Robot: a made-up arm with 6 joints.
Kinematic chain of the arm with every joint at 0, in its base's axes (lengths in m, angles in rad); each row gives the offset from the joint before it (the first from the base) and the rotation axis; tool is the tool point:
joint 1: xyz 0 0 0.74 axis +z
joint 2: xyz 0.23 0 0 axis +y
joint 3: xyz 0 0 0.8 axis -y
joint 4: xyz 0 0 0.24 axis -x
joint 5: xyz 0.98 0 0 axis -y
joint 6: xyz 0.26 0 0 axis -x
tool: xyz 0 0 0
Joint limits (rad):
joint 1: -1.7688..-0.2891
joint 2: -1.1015..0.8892
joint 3: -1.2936..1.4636
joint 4: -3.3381..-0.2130
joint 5: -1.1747..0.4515
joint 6: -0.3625..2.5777
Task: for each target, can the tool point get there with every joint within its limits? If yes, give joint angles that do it. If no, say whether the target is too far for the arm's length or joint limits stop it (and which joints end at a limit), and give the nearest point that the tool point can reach.
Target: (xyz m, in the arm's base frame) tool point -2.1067 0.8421 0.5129
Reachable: no: joint limits stop it (at a limit: joint 2, joint 3, joint 5) | nearest point -1.5329 0.6127 1.2884 | short by 0.992 m
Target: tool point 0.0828 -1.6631 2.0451
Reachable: yes | joints -1.5661 0.4056 0.6019 -2.5034 -0.5051 1.2805
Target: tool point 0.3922 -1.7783 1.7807
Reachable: yes | joints -1.3881 0.5251 0.4771 -2.7793 -0.7465 0.9551
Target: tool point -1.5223 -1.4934 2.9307
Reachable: no: too far | nearest point -0.3858 -1.3505 2.4113 | short by 1.258 m
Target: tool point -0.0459 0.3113 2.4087
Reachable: yes | joints -0.9048 -0.9040 0.4274 -1.0795 -0.7499 -0.1392
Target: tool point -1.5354 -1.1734 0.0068
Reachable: no: joint limits stop it (at a limit: joint 1, joint 2, joint 5) | nearest point -0.3851 -1.3428 0.1306 | short by 1.169 m
